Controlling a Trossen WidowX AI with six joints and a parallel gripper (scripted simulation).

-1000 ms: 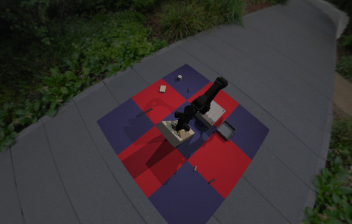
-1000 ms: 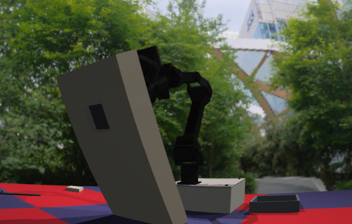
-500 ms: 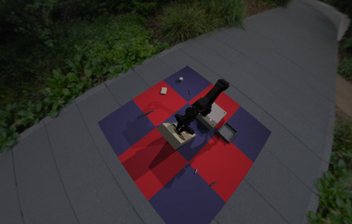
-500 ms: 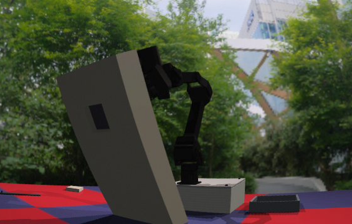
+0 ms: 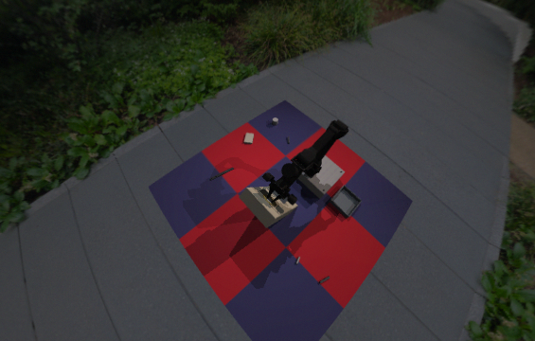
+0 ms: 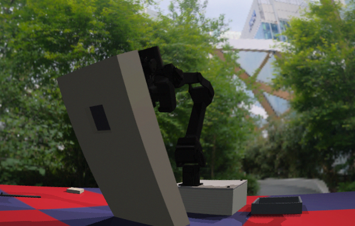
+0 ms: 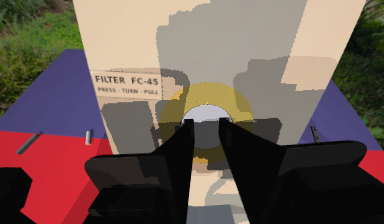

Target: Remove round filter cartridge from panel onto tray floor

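The tan service panel is 40 mm behind my gripper tip and 80 mm below it. Also, from my gripper tip: dark grey tray: 410 mm behind, 310 mm to the left, 240 mm below; then small tan block: 320 mm behind, 490 mm to the right, 240 mm below; then round grey filter cartridge: 10 mm ahead, 10 mm below.
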